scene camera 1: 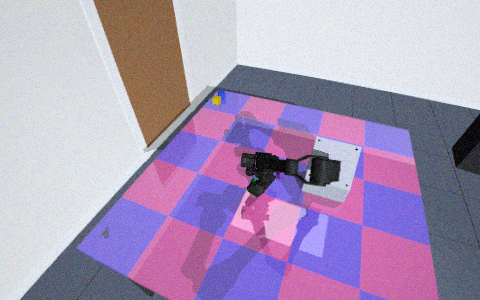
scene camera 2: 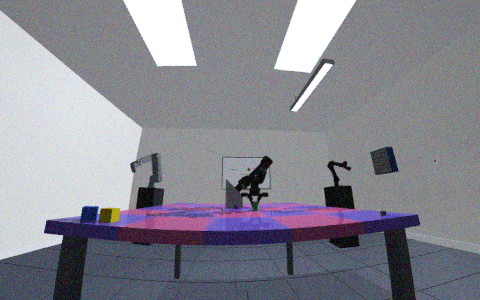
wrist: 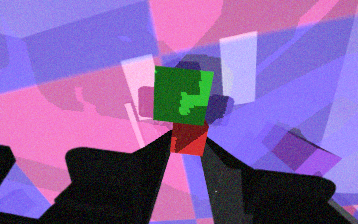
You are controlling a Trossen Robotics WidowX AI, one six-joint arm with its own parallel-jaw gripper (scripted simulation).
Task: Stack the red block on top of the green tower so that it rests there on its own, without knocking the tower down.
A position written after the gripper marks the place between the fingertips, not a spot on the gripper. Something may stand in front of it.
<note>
The gripper [wrist: 186, 135] holds a red block [wrist: 189, 139]. Also in view: a purple block [wrist: 302, 156] and a green block [wrist: 181, 95].
</note>
